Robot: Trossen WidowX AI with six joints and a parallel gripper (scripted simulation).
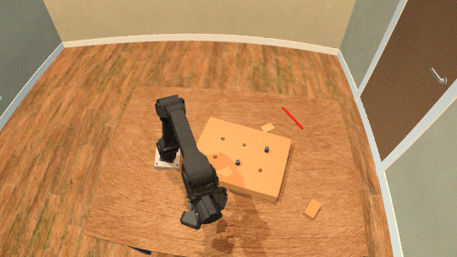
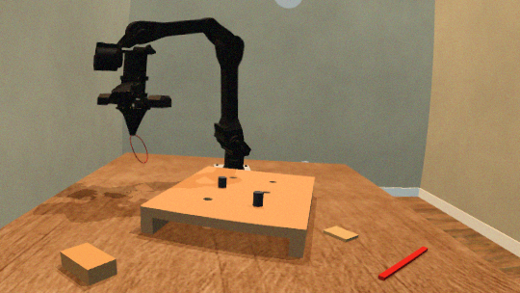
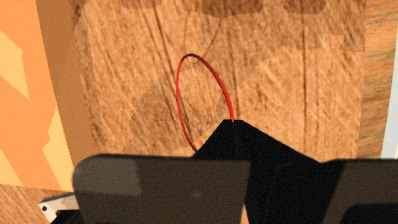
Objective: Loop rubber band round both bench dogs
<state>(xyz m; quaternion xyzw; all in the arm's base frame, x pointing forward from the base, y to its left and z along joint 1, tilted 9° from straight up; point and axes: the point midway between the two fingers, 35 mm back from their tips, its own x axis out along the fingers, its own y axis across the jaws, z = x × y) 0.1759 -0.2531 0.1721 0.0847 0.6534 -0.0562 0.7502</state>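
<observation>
Now: hand 110 mm short of the light wooden board, 280 mm to the right of it and 140 mm above it. From my hand the other things lie so: thin tan tile: 230 mm ahead, 470 mm to the left, 170 mm below; then red stick: 350 mm ahead, 550 mm to the left, 170 mm below; then tan block: 430 mm ahead, 70 mm to the left, 160 mm below.
</observation>
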